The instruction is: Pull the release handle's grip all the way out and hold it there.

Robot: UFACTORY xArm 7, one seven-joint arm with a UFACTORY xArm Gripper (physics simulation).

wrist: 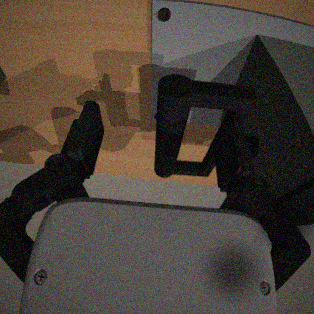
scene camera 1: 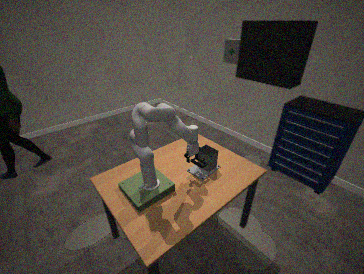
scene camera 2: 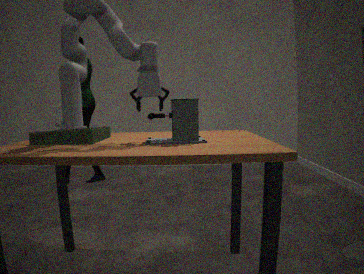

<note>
In view: my gripper [scene camera 2: 149, 111].
My gripper shows as well in the wrist view [wrist: 162, 123].
</note>
